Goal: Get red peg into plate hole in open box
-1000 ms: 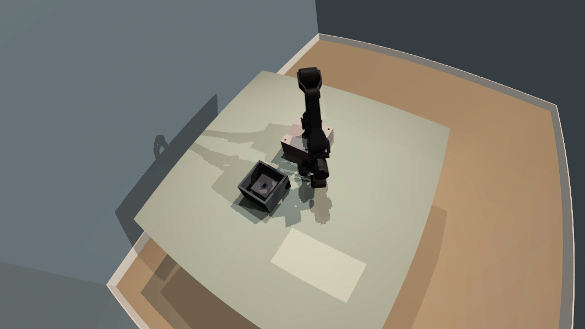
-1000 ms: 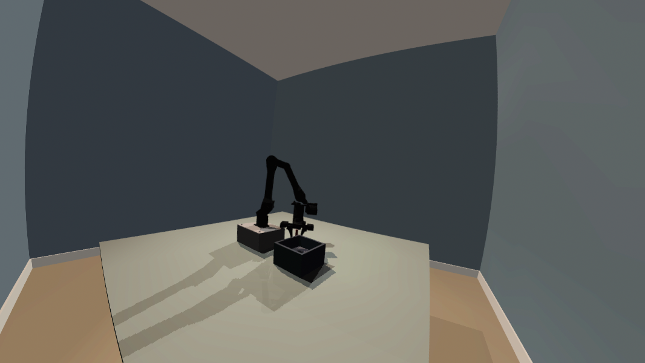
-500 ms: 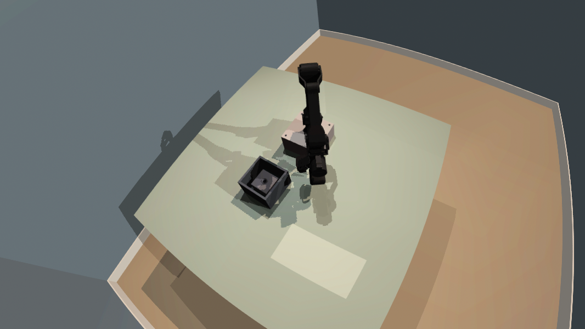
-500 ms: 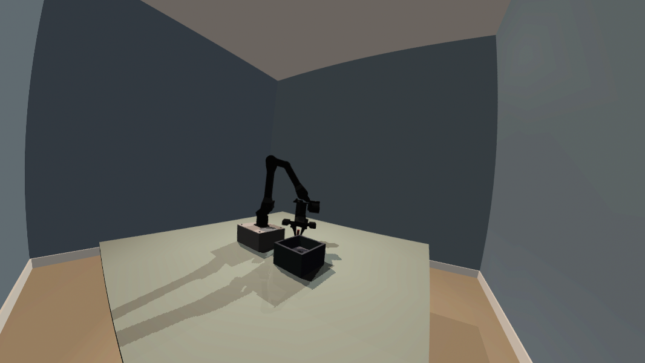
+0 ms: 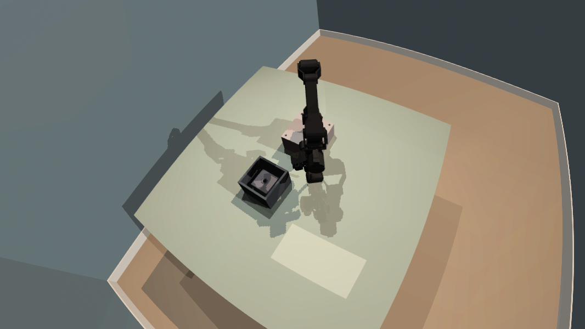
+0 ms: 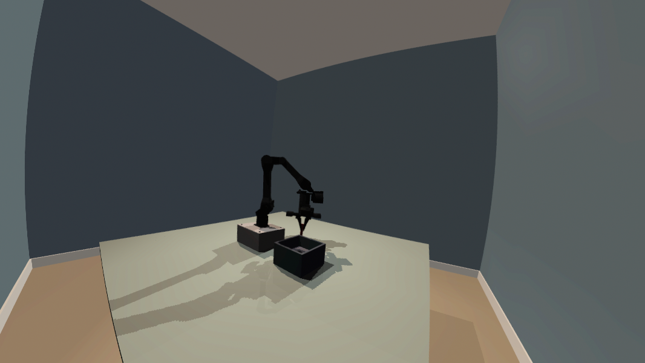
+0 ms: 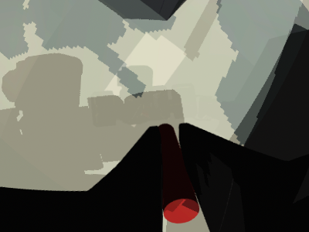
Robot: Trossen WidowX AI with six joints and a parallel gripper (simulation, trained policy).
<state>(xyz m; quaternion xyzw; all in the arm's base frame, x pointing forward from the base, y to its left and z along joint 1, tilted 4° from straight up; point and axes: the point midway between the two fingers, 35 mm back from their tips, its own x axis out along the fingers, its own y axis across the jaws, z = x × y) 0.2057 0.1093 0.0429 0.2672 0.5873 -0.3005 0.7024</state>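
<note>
The grey plate lies 160 mm to the right of my gripper tip, 120 mm ahead of it and 40 mm below it. Also, from my gripper tip: red peg (10 mm to the left, 10 mm below, 10 mm behind); dark box (160 mm to the right, 120 mm ahead, 60 mm below).
</note>
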